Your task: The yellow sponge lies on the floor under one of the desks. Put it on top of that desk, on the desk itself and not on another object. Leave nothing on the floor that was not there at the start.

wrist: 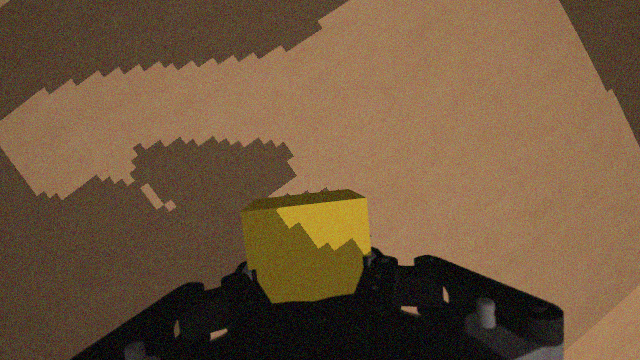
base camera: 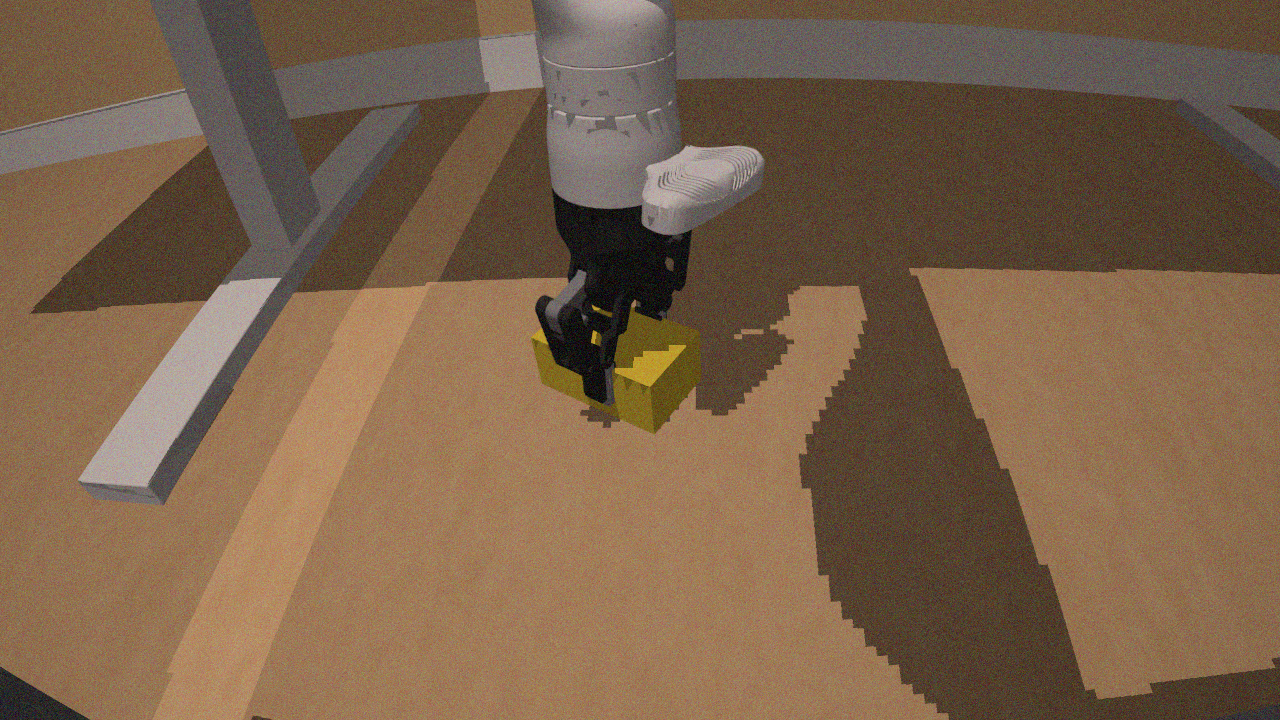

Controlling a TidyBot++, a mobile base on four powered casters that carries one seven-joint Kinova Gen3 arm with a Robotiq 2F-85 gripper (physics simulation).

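Frame: origin at the arm's base, x ahead, y left, z up, level; metres.
Seen in the pictures: gripper, fingertip midpoint: [wrist: 310,261] [base camera: 627,373].
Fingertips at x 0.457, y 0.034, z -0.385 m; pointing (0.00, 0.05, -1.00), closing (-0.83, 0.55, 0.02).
Note:
Offsets run from my fingertips to a thing's middle. "pt": to the spot under its first point. Level surfaces: height alone.
The yellow sponge {dy +0.007, dx +0.005, dz +0.010 m} [base camera: 640,407] [wrist: 310,265] is a thick block at floor level, partly in shadow, in the middle of the base view and the lower middle of the wrist view. My gripper [base camera: 631,355] [wrist: 310,261] points down and is shut on the sponge, with one finger against each long side. The near finger covers part of the sponge in the base view, and the far finger is mostly hidden. A grey desk leg {pt dy +0.364, dx +0.199, dz +0.147 m} [base camera: 239,134] stands to the left on a long foot {pt dy +0.379, dx -0.004, dz +0.013 m} [base camera: 183,385]. The desk top does not show in either view.
Another grey foot bar [base camera: 1230,134] shows at the far right of the base view. A grey skirting board [base camera: 895,49] runs along the wall behind the arm. Dark shadows lie across the brown floor {dz -0.012 m} [base camera: 465,555] [wrist: 450,125].

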